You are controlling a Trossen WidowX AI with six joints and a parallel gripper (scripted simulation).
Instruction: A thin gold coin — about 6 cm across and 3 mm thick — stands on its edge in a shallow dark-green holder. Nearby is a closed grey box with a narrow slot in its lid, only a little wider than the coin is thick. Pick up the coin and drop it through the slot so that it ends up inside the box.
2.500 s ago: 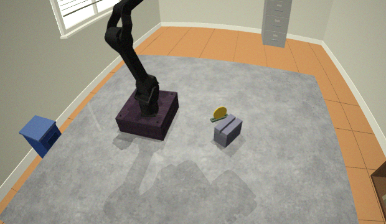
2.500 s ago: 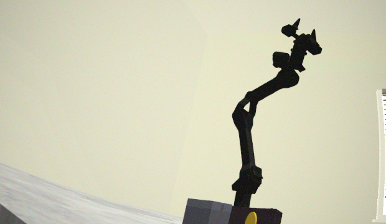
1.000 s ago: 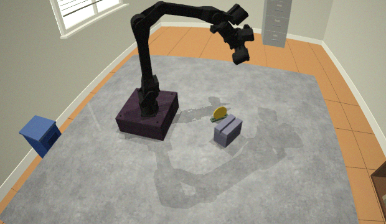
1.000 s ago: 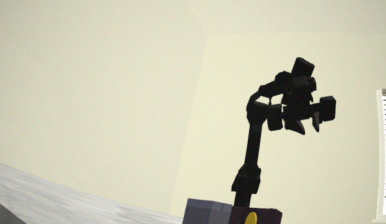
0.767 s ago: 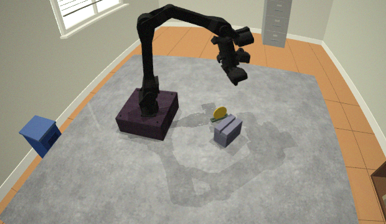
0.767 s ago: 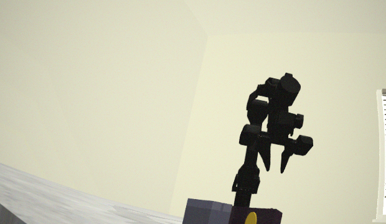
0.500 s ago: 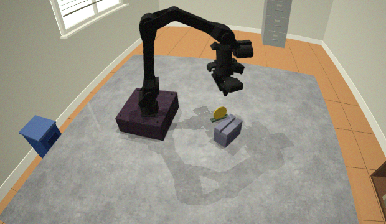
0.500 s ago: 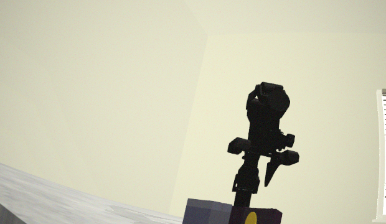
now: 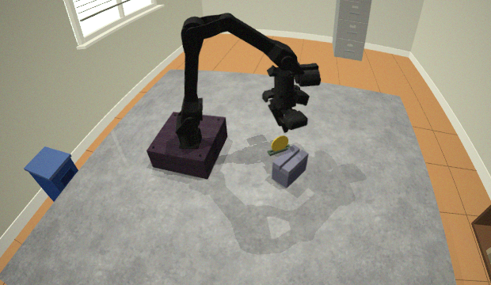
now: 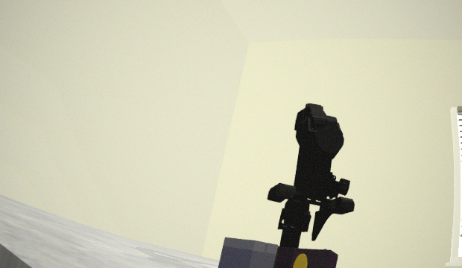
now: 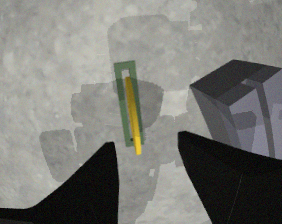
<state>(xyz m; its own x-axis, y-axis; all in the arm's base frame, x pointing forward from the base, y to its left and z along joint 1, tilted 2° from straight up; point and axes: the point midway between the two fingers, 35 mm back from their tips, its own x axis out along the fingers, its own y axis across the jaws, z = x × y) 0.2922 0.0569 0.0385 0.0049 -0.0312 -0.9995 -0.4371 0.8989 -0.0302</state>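
The gold coin is 10 mm behind my gripper tip and 60 mm below it.
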